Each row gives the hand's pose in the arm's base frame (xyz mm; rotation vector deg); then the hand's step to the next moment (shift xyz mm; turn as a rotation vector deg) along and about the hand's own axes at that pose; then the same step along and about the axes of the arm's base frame.
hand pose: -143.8 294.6 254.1 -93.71 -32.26 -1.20
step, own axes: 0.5 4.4 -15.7 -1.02 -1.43 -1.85
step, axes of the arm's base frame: 6.9 -14.7 -1.4 -0.85 -2.04 1.28
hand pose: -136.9 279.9 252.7 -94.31 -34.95 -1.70
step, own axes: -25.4 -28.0 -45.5 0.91 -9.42 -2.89
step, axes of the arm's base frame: -18.3 -50.5 24.8 -2.08 -1.96 9.47
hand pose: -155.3 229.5 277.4 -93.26 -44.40 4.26
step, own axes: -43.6 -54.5 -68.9 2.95 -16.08 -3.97
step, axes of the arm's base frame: -25.5 -81.3 48.6 -2.91 -1.80 16.47
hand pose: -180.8 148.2 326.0 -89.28 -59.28 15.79
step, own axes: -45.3 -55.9 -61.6 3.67 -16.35 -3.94
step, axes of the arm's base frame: -9.9 -79.3 50.9 -2.64 -1.28 16.96
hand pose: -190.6 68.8 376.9 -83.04 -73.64 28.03
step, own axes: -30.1 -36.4 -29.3 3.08 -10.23 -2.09
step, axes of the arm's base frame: -1.3 -45.6 31.7 -1.71 0.06 10.75
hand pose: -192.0 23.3 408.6 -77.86 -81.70 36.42
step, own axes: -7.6 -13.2 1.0 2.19 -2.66 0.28
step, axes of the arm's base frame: -7.4 -9.8 9.1 -0.97 1.54 2.94
